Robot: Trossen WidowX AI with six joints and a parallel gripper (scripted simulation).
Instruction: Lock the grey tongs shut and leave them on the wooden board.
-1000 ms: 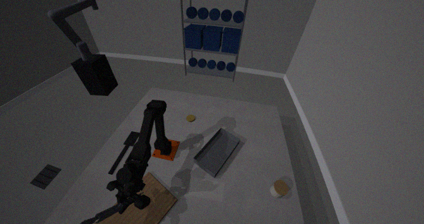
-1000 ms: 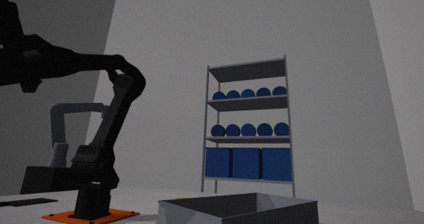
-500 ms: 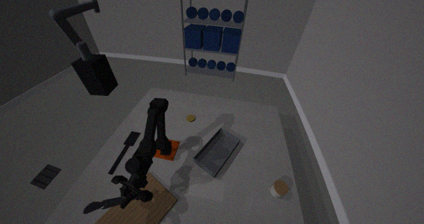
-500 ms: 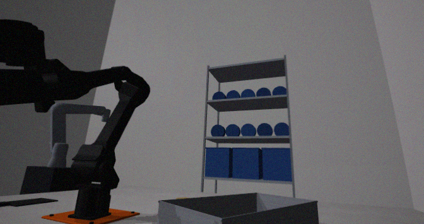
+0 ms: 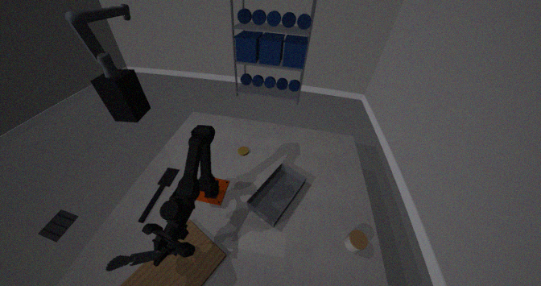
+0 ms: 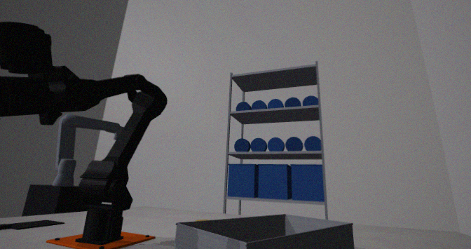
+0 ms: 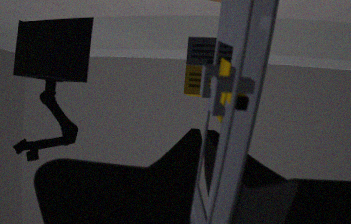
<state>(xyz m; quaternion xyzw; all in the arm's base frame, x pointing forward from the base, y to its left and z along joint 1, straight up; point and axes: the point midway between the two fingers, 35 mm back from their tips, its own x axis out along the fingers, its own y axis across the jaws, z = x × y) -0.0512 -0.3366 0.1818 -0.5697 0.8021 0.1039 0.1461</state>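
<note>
Now: the yellow piece 20 mm ahead of my gripper tip, 50 mm to the left of it and 20 mm below it. Also, from my gripper tip: wooden board (170 mm below); black spatula (220 mm behind, 360 mm to the left, 170 mm below); grey roasting tin (410 mm ahead, 380 mm to the left, 140 mm below).
</note>
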